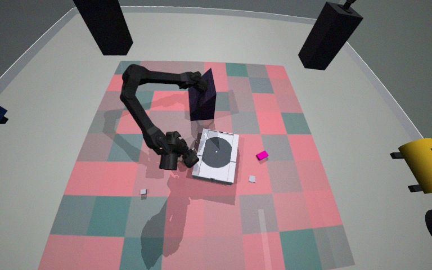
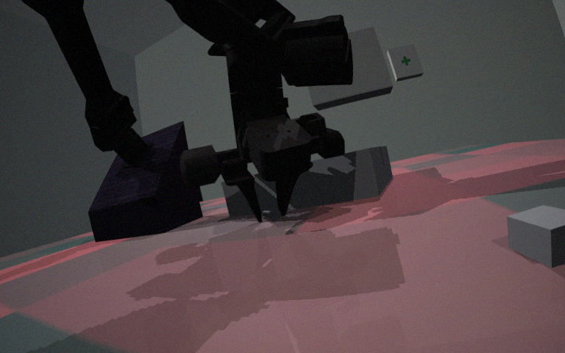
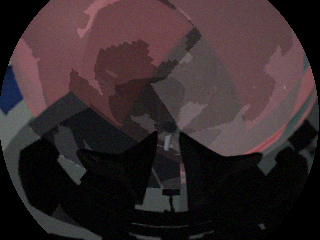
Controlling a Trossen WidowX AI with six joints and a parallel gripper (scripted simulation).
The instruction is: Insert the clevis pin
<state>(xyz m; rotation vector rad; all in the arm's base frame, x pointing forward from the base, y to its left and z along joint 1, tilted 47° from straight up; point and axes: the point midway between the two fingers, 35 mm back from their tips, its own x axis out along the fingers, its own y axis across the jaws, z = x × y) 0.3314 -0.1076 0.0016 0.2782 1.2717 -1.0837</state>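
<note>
Now: gripper tip 20 mm short of the dark aluminium disc, 140 mm to the right of it and 50 mm below it. The rest, counted from my gripper tip: steel clevis pin 10 mm to the left; grey cube 200 mm ahead, 190 mm to the right, 10 mm above; steel tray 30 mm ahead, 140 mm to the left, 40 mm above.
</note>
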